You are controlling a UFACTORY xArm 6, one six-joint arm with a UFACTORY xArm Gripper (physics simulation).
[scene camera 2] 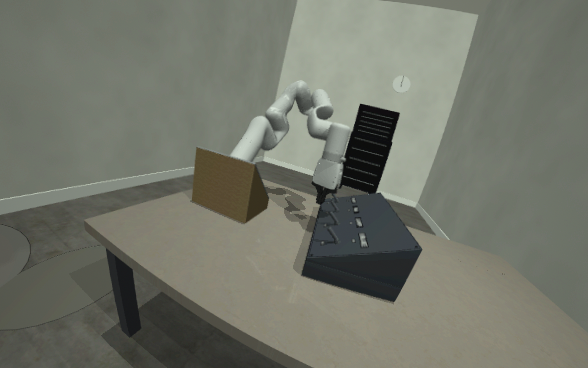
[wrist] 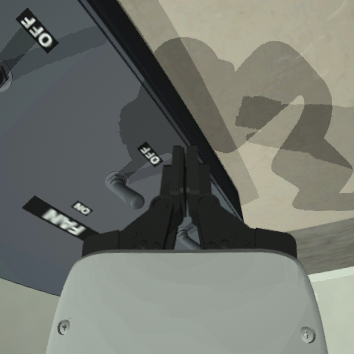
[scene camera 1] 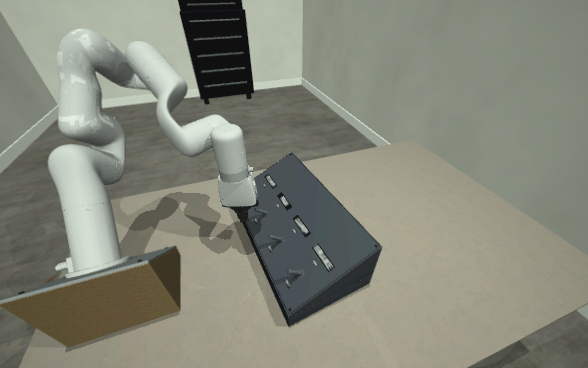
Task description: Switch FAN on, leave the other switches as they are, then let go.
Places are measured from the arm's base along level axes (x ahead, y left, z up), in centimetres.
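Pixels of known places: gripper, between the fingertips: [scene camera 2: 319, 203] [wrist: 186, 159] [scene camera 1: 243, 219]; arm's base, origin of its link: [scene camera 2: 231, 173] [scene camera 1: 100, 268].
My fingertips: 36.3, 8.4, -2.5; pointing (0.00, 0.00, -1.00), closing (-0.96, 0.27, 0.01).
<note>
For each thing: its top centre in the pictures, then the offset to it from my fingertips, as dx, dy, dz. "spot": a spot on its surface instead.
- FAN label, centre of its top: [wrist: 62, 225] [scene camera 1: 284, 200] +13.9, +2.6, +1.9
- FAN lever, a spot on its surface: [wrist: 127, 192] spot: +4.9, +0.5, +1.3
- OFF label, a spot on its surface: [wrist: 150, 154] spot: +3.7, +0.9, -3.0
The dark sloped switch panel [scene camera 1: 330, 210] [scene camera 2: 387, 220] [wrist: 65, 125] stands on the table. In the wrist view, the FAN label [wrist: 62, 220] lies at the lower left. The FAN lever [wrist: 127, 192] [scene camera 1: 259, 216] stands between its ON label [wrist: 81, 208] and OFF label [wrist: 150, 154]; which way it is set is hard to tell. My gripper [wrist: 186, 159] [scene camera 1: 243, 220] [scene camera 2: 320, 201] is shut and empty. Its fingertips are beside the FAN lever, on the OFF side, near the panel's low edge. Contact with the lever does not show.
Other levers [scene camera 1: 273, 242] [scene camera 1: 294, 276] stand along the panel towards the camera. Another lever [wrist: 187, 237] shows partly behind the fingers in the wrist view. A brown wedge-shaped block [scene camera 1: 115, 305] [scene camera 2: 225, 187] stands by the arm's base. A black cabinet [scene camera 1: 220, 55] [scene camera 2: 372, 150] stands behind the table.
</note>
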